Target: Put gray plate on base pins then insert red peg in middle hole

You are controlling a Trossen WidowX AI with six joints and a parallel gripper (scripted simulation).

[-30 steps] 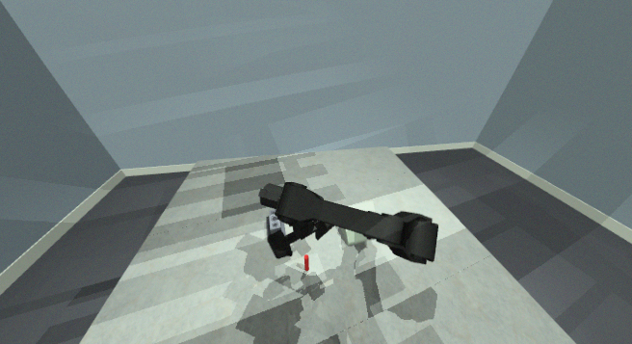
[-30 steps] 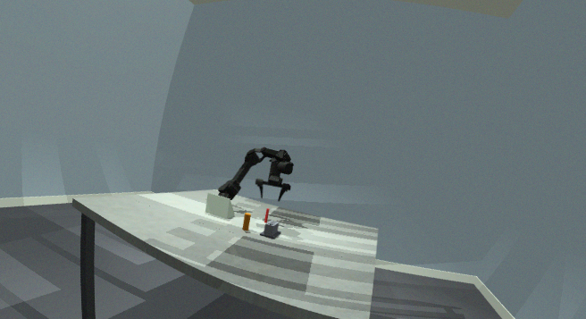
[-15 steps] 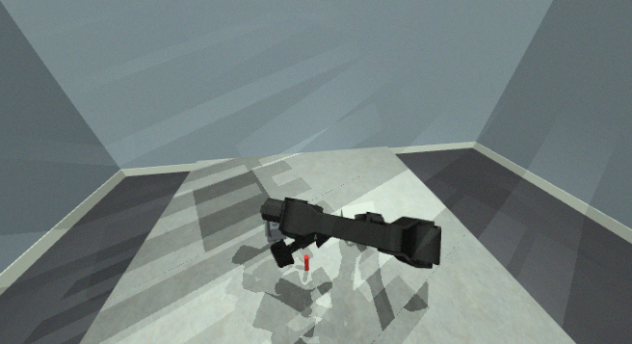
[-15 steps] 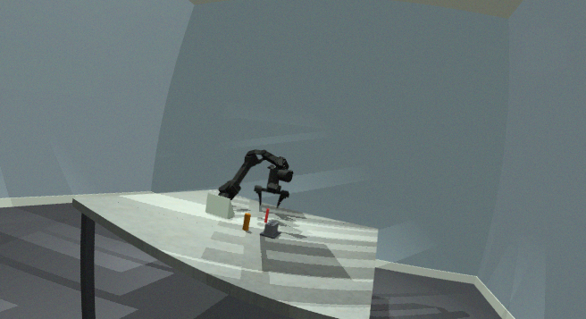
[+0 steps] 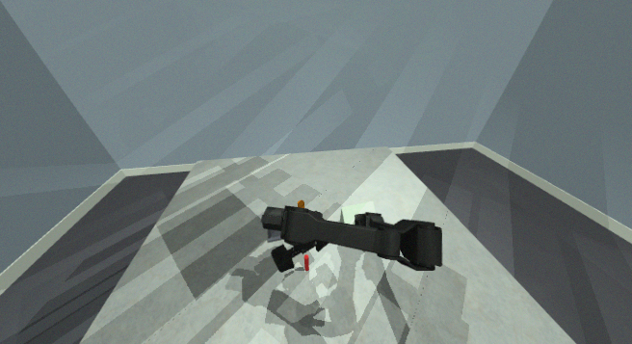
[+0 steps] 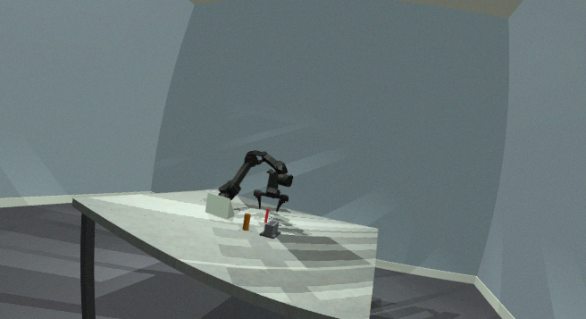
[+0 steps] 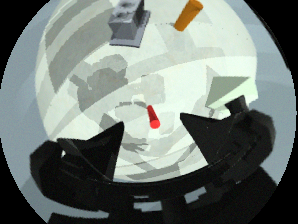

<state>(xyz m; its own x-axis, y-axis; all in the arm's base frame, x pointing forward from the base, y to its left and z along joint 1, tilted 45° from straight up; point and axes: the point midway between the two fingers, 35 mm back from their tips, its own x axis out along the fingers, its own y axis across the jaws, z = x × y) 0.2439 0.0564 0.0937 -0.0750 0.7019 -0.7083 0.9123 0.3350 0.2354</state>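
My gripper tip is now 3 cm above the red peg. The rest, counted from my gripper tip: orange cylinder (23 cm to the right, 3 cm below, 1 cm behind); gray plate (19 cm to the right, 10 cm ahead, 2 cm below).
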